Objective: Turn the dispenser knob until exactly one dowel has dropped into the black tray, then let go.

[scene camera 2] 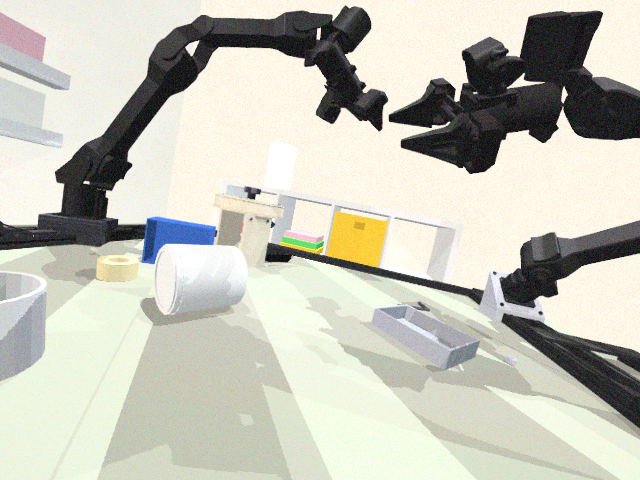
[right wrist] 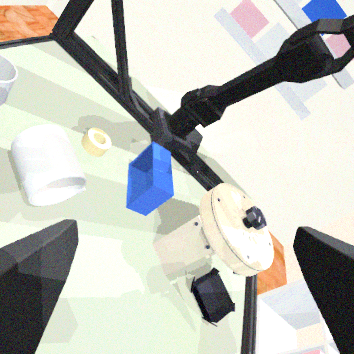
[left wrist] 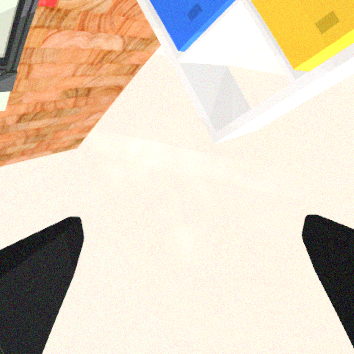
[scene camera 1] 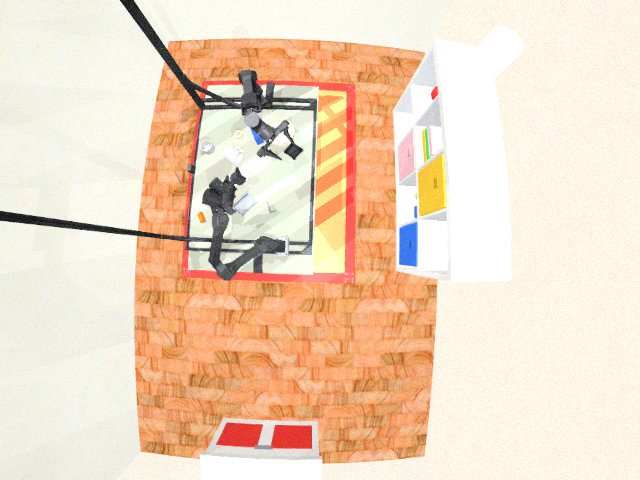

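Seen in the pictures: left gripper, fingertip midpoint: (scene camera 2: 370,125) (left wrist: 193,226) (scene camera 1: 288,152); right gripper, fingertip midpoint: (scene camera 2: 393,130) (right wrist: 188,234) (scene camera 1: 232,171); left arm's base, link origin: (scene camera 2: 82,216) (right wrist: 174,127); right arm's base, link origin: (scene camera 2: 516,292) (scene camera 1: 281,246).
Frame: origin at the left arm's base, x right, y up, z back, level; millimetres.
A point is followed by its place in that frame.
The cream dispenser (scene camera 2: 254,237) {x 94, y 20, z -338 mm} (right wrist: 182,245) stands upright with its round top; its black knob (scene camera 2: 252,192) {x 36, y 115, z -326 mm} (right wrist: 254,218) {x 33, y 125, z -336 mm} sits on that top. The black tray (scene camera 2: 279,254) {x 29, y -24, z -419 mm} (right wrist: 214,296) {x -36, y -45, z -413 mm} is at the dispenser's foot. No dowel can be made out in the tray; its inside is dark. My left gripper (scene camera 2: 355,124) (left wrist: 193,226) {x 85, y 337, z -571 mm} is open and empty, high above the table; in scene camera 1 its arm partly covers the dispenser. My right gripper (scene camera 2: 397,131) {x 339, y 234, z -456 mm} (right wrist: 188,234) {x 339, y 234, z -456 mm} is open and empty, also high and apart from the knob.
A blue open box (scene camera 2: 183,235) {x 97, y 5, z -200 mm} (right wrist: 150,182) {x 95, y -27, z -189 mm} stands near the dispenser. A white cylinder (scene camera 1: 233,155) {x 305, y 33, z -270 mm} (scene camera 2: 204,279) {x 350, y 5, z -244 mm} (right wrist: 47,162) {x 322, y 28, z -265 mm} lies on its side near a pale yellow ring (scene camera 2: 105,271) {x 236, y -33, z -119 mm}. A grey tray (scene camera 1: 244,204) {x 408, y -44, z -529 mm} (scene camera 2: 408,338) {x 416, y -36, z -494 mm}, an orange object (scene camera 1: 201,217) {x 661, y -19, z -459 mm} and a round container (scene camera 2: 23,330) {x 428, y -16, z -130 mm} are also present.
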